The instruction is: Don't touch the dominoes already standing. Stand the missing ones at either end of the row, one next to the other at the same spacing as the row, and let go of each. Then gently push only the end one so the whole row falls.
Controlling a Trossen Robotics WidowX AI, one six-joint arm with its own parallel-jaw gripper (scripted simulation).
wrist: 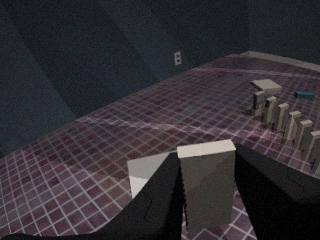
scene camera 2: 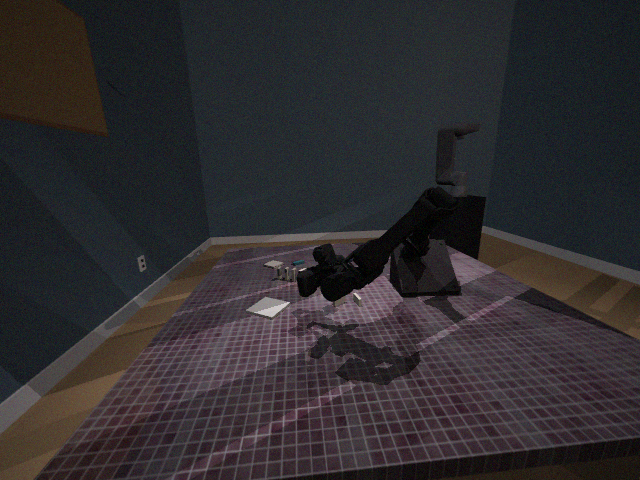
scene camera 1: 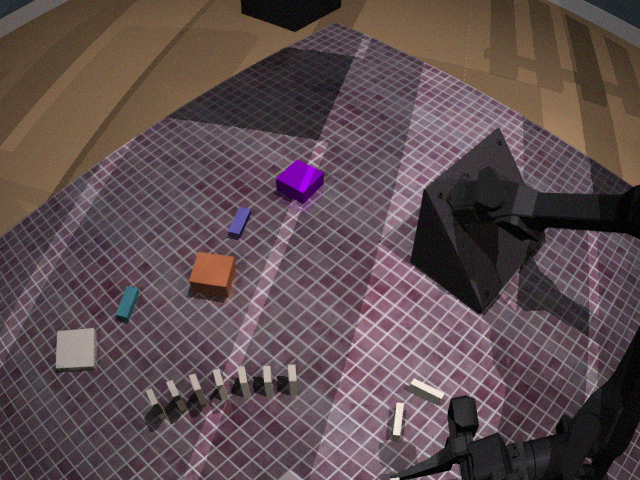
Labels:
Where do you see a purple cube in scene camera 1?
At 299, 181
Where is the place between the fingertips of my gripper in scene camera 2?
At 301, 271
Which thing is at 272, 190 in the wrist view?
My gripper.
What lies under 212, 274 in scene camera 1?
An orange block.

